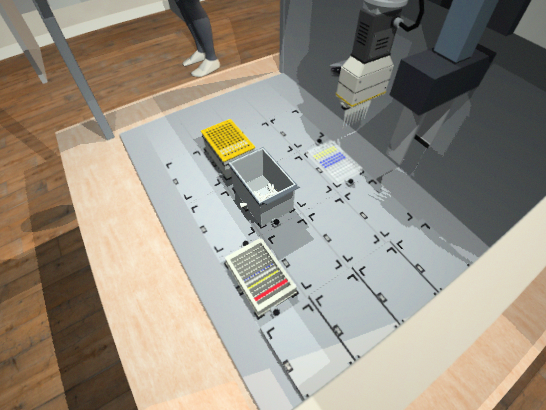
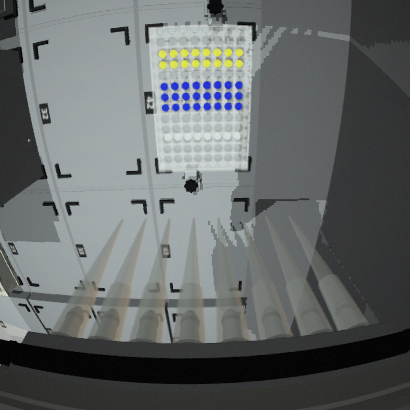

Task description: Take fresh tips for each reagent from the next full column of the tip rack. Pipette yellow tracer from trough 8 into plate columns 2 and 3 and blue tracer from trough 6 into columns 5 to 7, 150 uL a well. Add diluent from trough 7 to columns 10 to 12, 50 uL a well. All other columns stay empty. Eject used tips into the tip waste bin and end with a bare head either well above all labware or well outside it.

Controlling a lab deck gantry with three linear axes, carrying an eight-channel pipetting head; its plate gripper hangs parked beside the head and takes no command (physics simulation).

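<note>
The pipetting head (image 1: 365, 80) hangs high over the deck's back side with eight clear tips (image 1: 356, 115) (image 2: 194, 280) mounted, clear of the plate; liquid in them cannot be told. The plate (image 1: 345, 176) (image 2: 245, 150) shows yellow wells (image 2: 201, 58) in columns 2 and 3, blue wells (image 2: 201, 96) in columns 5 to 7 and whitish wells (image 2: 202, 137) in column 10. The yellow tip rack (image 1: 227, 132) has white tips near its front end. The reagent reservoir (image 1: 231, 265) shows blue, whitish, yellow and red troughs. The waste bin (image 1: 274, 212) holds used tips (image 1: 268, 191). The parked plate gripper (image 1: 421, 142) is empty, its paddles apart.
A loose white piece (image 1: 243, 205) shows beside the bin's left wall. The dark gripper carriage (image 1: 430, 80) hangs right of the head. Black locating pegs (image 1: 350, 182) (image 2: 191, 186) stand at the plate's ends. A person's legs (image 1: 202, 40) show behind the deck.
</note>
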